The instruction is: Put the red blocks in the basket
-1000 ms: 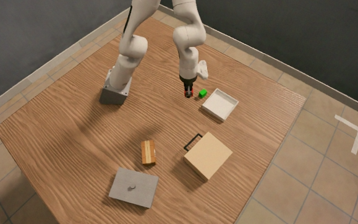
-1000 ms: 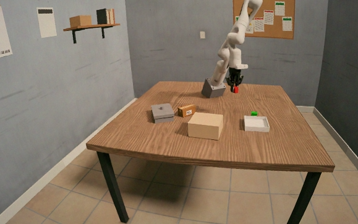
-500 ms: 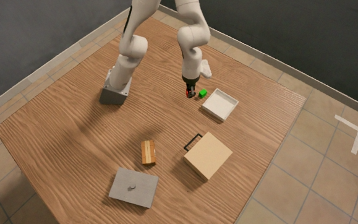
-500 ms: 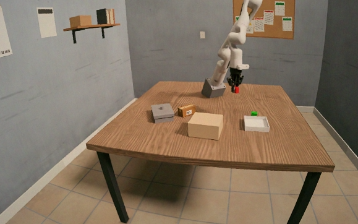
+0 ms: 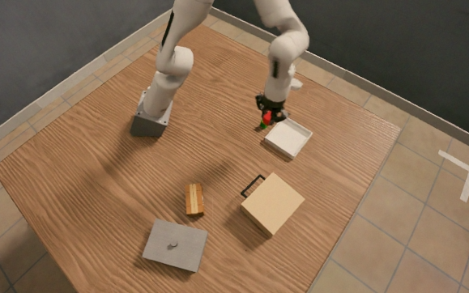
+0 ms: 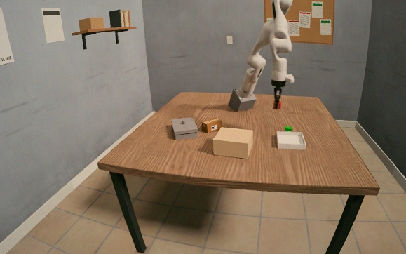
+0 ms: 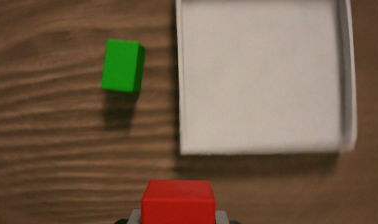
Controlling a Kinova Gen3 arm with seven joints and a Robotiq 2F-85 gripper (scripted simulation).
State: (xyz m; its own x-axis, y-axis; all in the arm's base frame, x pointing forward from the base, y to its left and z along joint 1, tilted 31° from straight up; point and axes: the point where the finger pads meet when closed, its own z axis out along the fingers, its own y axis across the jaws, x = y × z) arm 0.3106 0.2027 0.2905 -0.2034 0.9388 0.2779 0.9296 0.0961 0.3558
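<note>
The white basket lies 170 mm below my hand, 100 mm to the left of it and 40 mm ahead of it. Round my hand: green block: 170 mm below, 80 mm behind, 60 mm to the left; then light wooden cabinet: 220 mm ahead, 160 mm to the right, 150 mm below; then brown cardboard box: 370 mm to the right, 150 mm below, 40 mm ahead.
</note>
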